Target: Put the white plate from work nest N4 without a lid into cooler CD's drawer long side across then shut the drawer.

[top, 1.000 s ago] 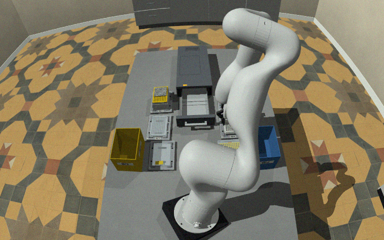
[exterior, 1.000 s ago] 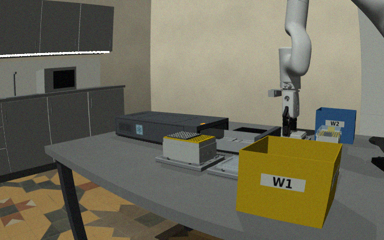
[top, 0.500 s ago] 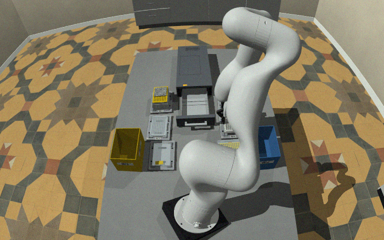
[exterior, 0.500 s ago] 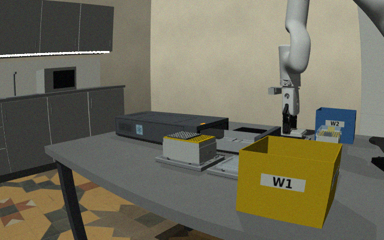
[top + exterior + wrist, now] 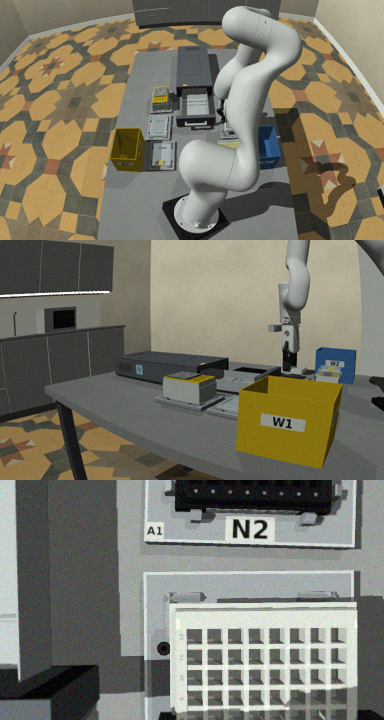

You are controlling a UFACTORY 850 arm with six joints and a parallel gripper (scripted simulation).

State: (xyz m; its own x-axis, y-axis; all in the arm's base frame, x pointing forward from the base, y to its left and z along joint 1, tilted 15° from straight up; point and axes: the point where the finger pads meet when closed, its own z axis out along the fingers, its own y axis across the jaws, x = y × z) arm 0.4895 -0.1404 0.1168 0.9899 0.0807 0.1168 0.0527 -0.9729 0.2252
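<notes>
The work nest N4 lies 5 cm below my hand. Also, from my hand: blue bin W2: 18 cm behind, 14 cm to the right, 2 cm below; drawer: 19 cm to the left, 13 cm ahead, 2 cm below; white plate: 1 cm below.
</notes>
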